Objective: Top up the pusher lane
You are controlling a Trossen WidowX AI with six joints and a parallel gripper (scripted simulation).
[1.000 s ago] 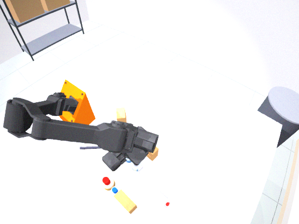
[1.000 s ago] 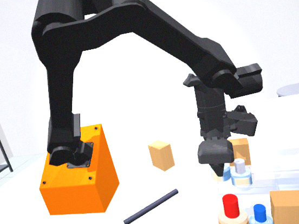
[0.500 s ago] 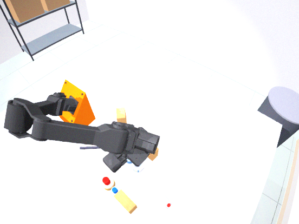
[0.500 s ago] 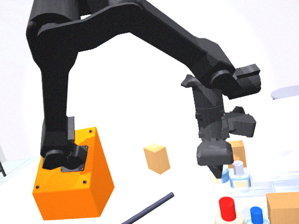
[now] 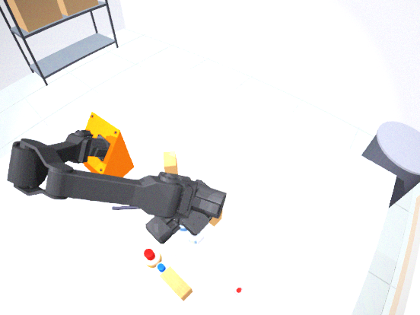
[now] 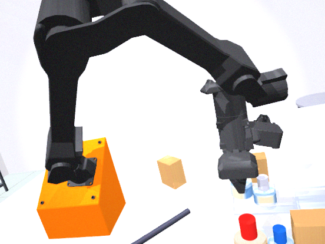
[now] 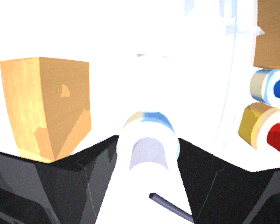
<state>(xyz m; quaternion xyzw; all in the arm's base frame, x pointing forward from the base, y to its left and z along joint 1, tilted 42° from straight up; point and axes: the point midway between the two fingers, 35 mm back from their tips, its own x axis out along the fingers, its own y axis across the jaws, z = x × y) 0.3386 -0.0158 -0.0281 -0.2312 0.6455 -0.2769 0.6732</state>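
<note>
My gripper tip is 17 cm past the dark rod, 5 cm to the left of it and 4 cm above it.
</note>
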